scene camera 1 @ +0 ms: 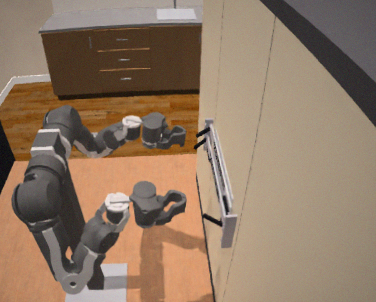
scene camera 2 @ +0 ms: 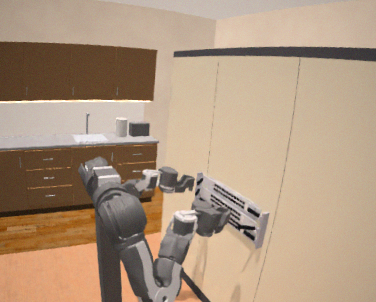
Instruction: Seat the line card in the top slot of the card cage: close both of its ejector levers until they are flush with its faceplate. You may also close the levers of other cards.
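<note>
The pale card cage point(scene camera 1: 228, 233) point(scene camera 2: 262, 231) is on the beige wall. The top card point(scene camera 2: 229, 194) has a vented faceplate; its dark near-end lever point(scene camera 2: 253, 211) appears flat against it. Below, another near-end lever point(scene camera 1: 212, 219) point(scene camera 2: 246, 227) sticks out. At the far end, an upper lever point(scene camera 1: 203, 132) and a lower lever point(scene camera 1: 200, 143) stick out; their slots are hard to tell. My left gripper point(scene camera 1: 183, 136) point(scene camera 2: 191, 183) is shut and empty, a little short of the far-end levers. My right gripper point(scene camera 1: 183, 200) point(scene camera 2: 226, 216) is shut and empty, apart from the cage, hiding part of it in scene camera 2.
The tall beige wall point(scene camera 1: 300, 150) point(scene camera 2: 330, 150) rises around the cage. A brown cabinet with a grey counter point(scene camera 1: 120, 22) point(scene camera 2: 30, 142) stands at the back, with a sink, a white canister point(scene camera 2: 121, 127) and a dark box point(scene camera 2: 139, 129) on it in scene camera 2.
</note>
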